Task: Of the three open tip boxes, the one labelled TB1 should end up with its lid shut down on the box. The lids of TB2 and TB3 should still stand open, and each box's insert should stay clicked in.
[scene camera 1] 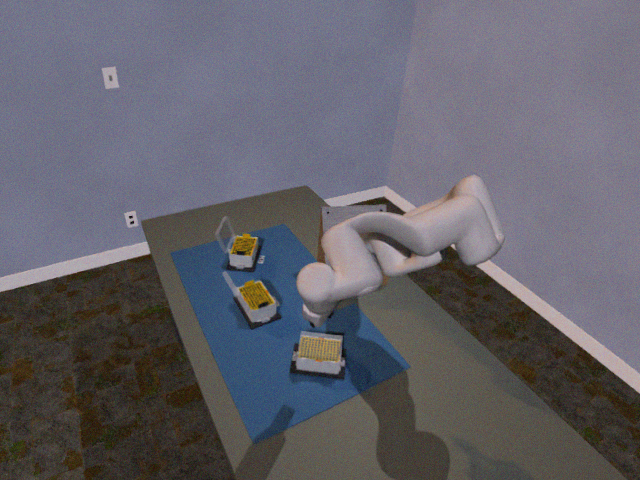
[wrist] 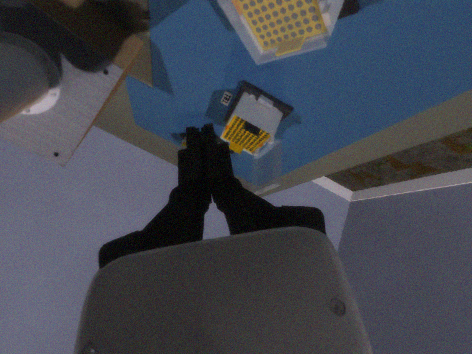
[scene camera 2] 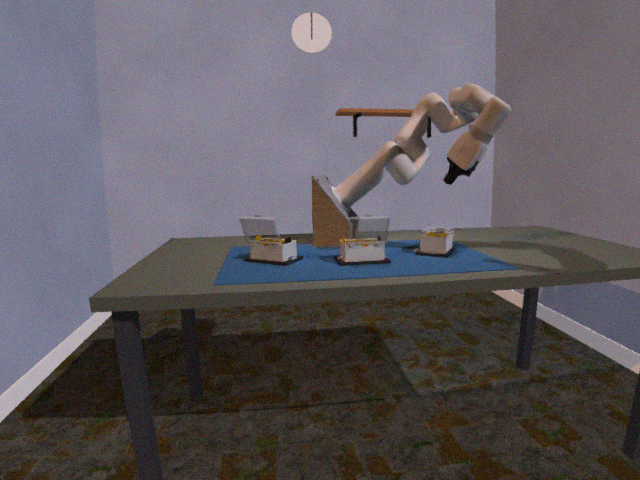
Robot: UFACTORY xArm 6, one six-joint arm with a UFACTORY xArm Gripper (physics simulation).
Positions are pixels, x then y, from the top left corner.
Scene:
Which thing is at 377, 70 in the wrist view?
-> A blue mat.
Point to a yellow insert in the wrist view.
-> At 242, 134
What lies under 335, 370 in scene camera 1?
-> A tip box.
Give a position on a tip box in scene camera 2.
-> At 429, 246

